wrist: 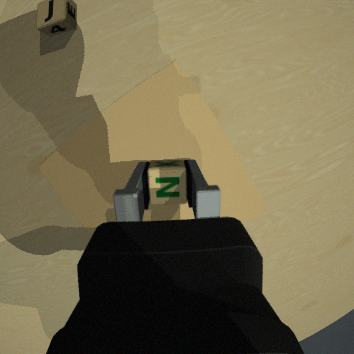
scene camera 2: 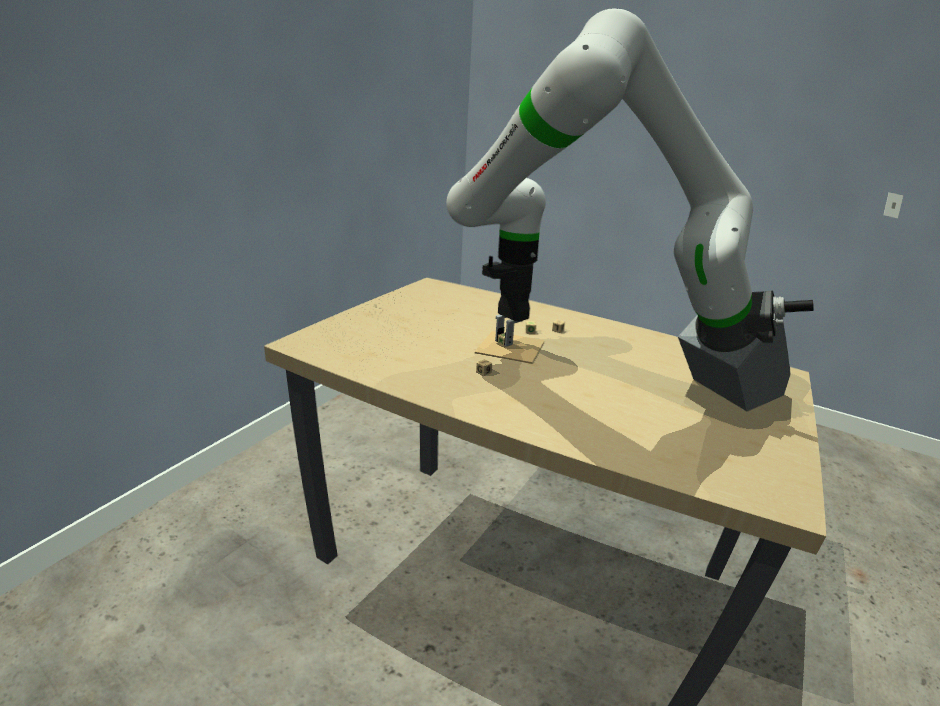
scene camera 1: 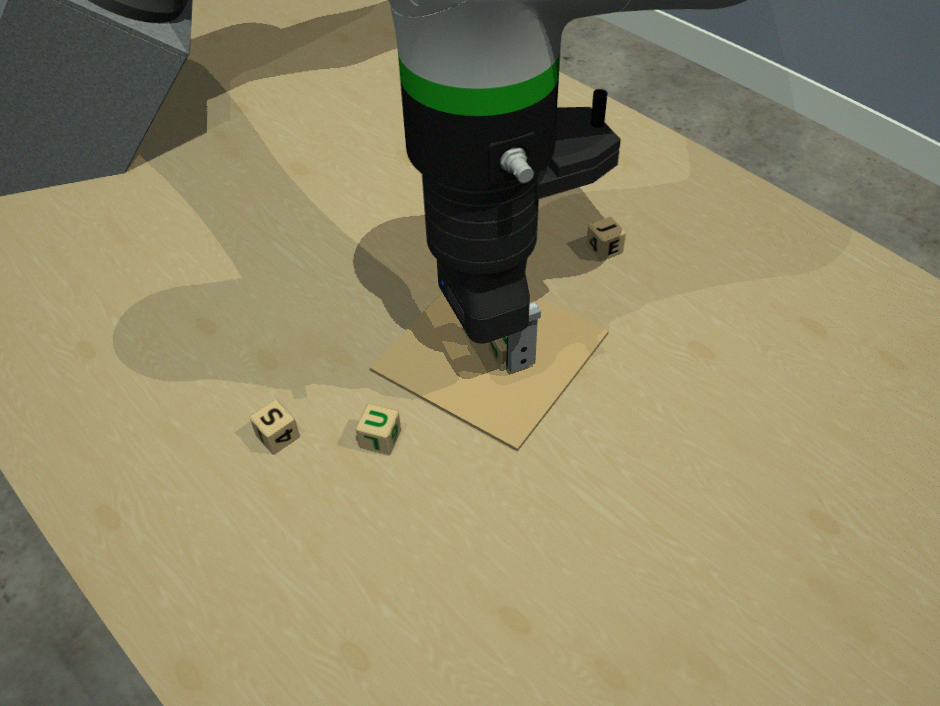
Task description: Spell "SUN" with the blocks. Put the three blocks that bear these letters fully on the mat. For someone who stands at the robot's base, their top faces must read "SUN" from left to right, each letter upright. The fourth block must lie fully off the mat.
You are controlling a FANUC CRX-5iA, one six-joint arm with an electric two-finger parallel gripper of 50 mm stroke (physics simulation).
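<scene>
My gripper (scene camera 2: 504, 334) (wrist: 166, 174) is shut on the N block (scene camera 1: 498, 349) (wrist: 167, 186), whose green N faces up between the fingers. It is low over the mat (scene camera 1: 516, 414) (wrist: 230, 175); whether the block touches the mat I cannot tell. In scene camera 1 a finger and the gripper body hide most of this block. The U block (scene camera 1: 378, 428) (scene camera 2: 530, 328), with a green U on top, lies off the mat. The S block (scene camera 1: 275, 426) (scene camera 2: 558, 326), with a black S on top, lies off the mat, farther out than the U block.
The J block (scene camera 1: 606, 237) (scene camera 2: 483, 367) (wrist: 56, 17), with a black J on top, lies off the mat on the side opposite the U and S blocks. All stand on the wooden table (scene camera 1: 425, 577) (scene camera 2: 607, 433). The robot's grey base (scene camera 1: 83, 98) (scene camera 2: 737, 372) stands at the table's far end.
</scene>
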